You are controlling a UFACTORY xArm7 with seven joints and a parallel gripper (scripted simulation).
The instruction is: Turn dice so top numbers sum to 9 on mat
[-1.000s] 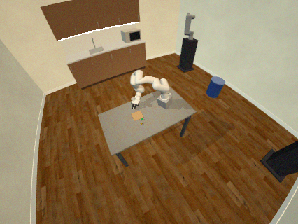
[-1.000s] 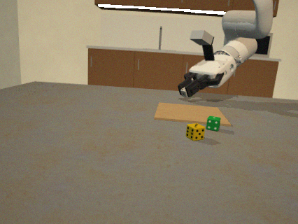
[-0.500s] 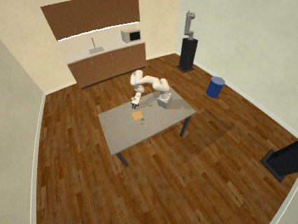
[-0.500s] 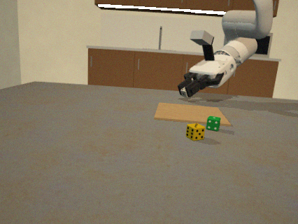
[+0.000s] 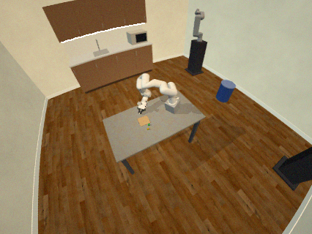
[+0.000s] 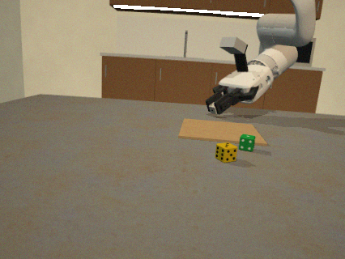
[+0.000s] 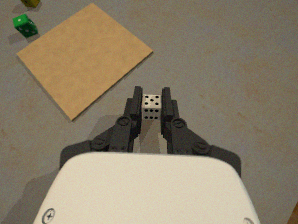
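Right now my hand is 140 mm to the right of the tan mat and 30 mm above it. Round my hand: white die: 10 mm below, 10 mm ahead; green die: 230 mm to the left, 30 mm behind, 20 mm below; yellow die: 290 mm to the left, 20 mm below, 10 mm ahead.
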